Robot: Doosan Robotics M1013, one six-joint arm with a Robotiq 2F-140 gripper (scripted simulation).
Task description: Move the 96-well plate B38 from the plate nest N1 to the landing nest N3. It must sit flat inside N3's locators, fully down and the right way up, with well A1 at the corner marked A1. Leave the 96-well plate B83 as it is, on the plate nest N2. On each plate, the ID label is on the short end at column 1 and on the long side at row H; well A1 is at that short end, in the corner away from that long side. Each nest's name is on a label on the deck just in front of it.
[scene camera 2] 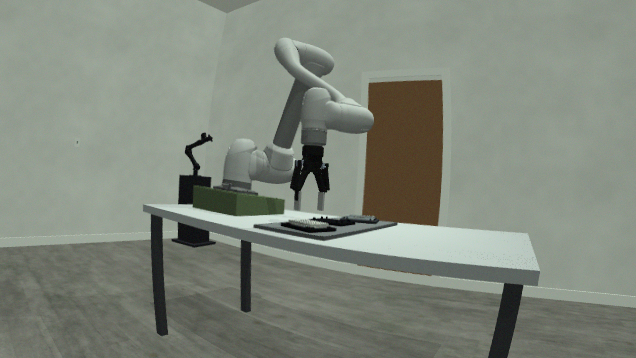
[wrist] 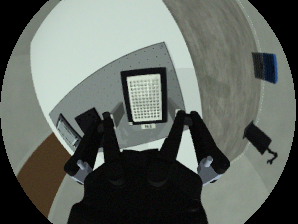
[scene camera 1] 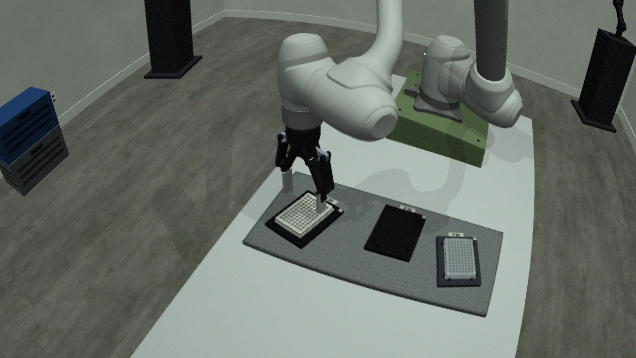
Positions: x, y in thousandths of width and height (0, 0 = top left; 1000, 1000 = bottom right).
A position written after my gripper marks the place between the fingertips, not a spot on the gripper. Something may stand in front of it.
I see my gripper (scene camera 1: 479, 560), a black nest (scene camera 1: 457, 663) and a black nest (scene camera 1: 628, 641).
My gripper is seen too in scene camera 2 (scene camera 2: 487, 588) and in the wrist view (wrist: 488, 471).
